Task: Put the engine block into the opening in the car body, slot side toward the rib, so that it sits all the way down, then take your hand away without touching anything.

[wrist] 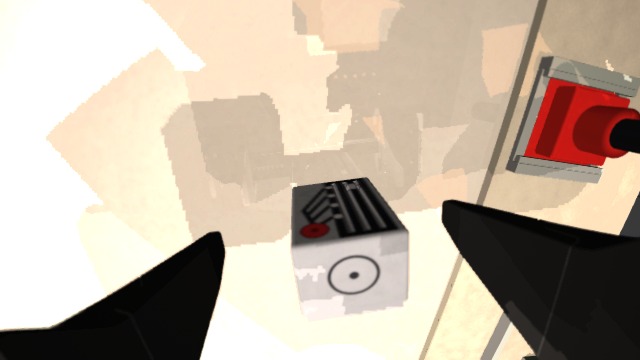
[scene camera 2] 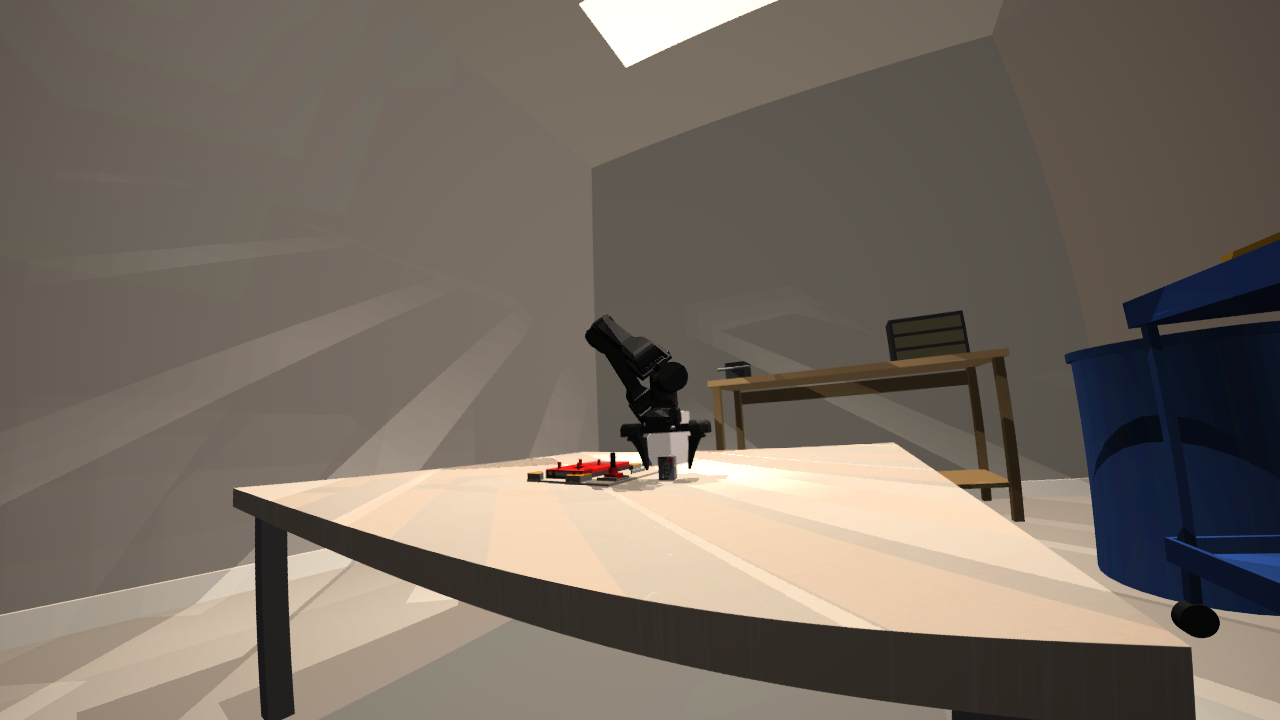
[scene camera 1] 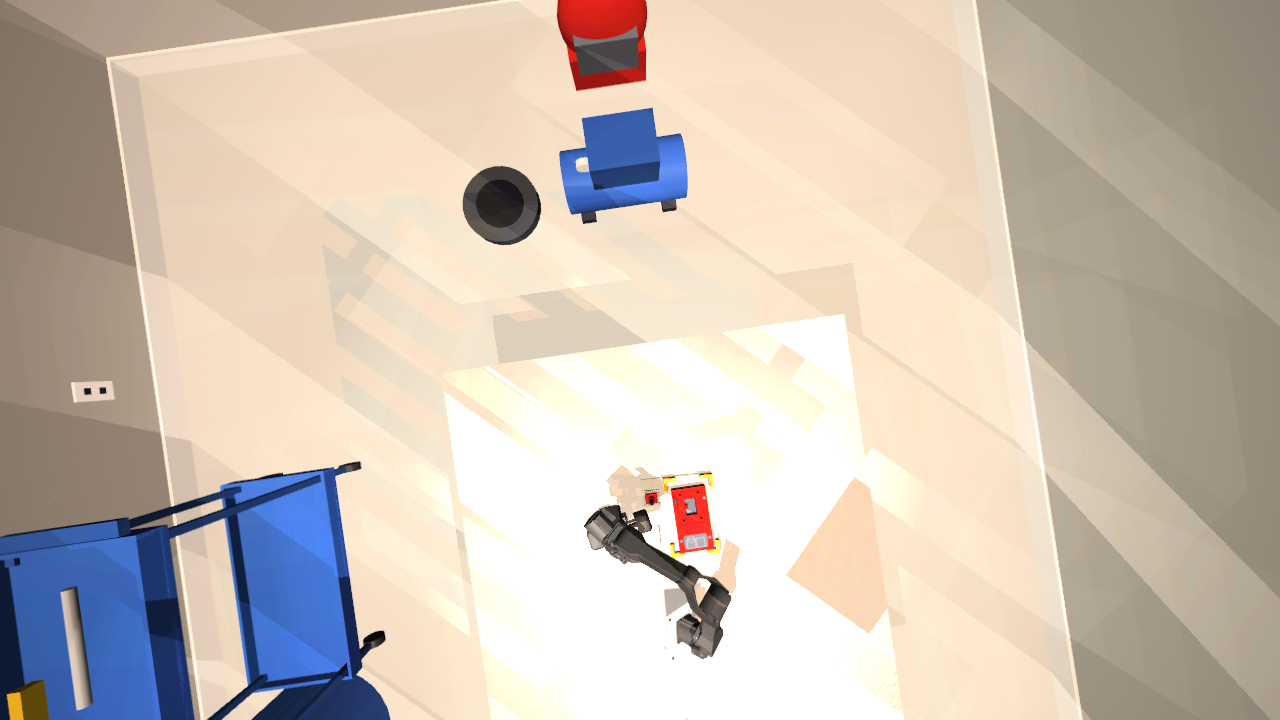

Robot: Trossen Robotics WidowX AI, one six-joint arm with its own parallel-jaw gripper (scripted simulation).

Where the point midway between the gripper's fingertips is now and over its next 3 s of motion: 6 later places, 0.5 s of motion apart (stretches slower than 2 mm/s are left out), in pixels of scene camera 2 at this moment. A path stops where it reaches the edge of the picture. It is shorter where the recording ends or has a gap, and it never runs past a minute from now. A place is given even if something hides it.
My gripper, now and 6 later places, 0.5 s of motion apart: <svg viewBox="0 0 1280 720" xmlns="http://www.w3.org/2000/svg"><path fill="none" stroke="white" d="M668 469L668 473L668 468L666 449L665 426L665 414L665 421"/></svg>
